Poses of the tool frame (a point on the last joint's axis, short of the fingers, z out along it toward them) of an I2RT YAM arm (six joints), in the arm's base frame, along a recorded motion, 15 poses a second.
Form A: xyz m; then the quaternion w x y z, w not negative.
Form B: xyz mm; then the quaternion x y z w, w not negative. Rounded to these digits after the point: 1 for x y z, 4 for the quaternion.
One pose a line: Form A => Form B
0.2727, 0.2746, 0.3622, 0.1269, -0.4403, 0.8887, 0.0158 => 272.7, 274.6, 362.2, -0.4403, 0.8887, 0.0158, 0.1269
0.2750, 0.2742, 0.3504, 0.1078, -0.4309, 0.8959, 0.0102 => 275.0, 274.2, 350.4, -0.4309, 0.8959, 0.0102, 0.1078
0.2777, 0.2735, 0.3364, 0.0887, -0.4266, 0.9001, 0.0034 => 277.7, 273.5, 336.4, -0.4266, 0.9001, 0.0034, 0.0887
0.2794, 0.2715, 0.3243, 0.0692, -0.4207, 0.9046, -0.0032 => 279.4, 271.5, 324.3, -0.4207, 0.9046, -0.0032, 0.0692
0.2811, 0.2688, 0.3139, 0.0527, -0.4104, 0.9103, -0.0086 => 281.1, 268.8, 313.9, -0.4104, 0.9103, -0.0086, 0.0527
